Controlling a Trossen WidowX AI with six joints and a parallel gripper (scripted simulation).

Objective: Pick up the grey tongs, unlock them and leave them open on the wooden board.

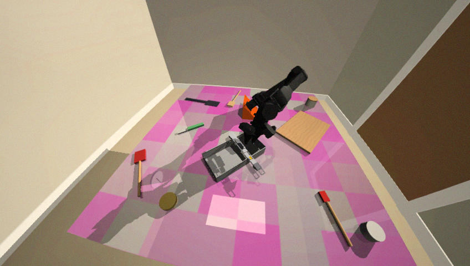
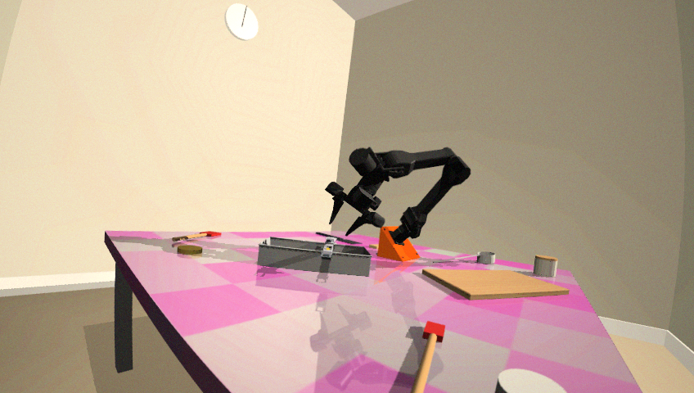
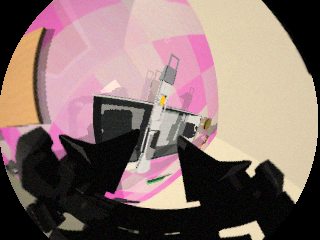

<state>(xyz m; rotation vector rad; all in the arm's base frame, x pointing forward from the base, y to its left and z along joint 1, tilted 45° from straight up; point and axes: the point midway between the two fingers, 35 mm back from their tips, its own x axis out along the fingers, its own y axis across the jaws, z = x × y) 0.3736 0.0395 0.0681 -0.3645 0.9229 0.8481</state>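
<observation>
The yellow lock piece is 5 cm below my gripper tip, 5 cm ahead of it and 2 cm to the left of it. The rest, counted from my gripper tip: green-handled knife (41 cm to the right, 11 cm below, 11 cm behind); roasting tin (9 cm below, 7 cm to the right, 2 cm ahead); yellow disc (32 cm ahead, 28 cm to the right, 11 cm below).
</observation>
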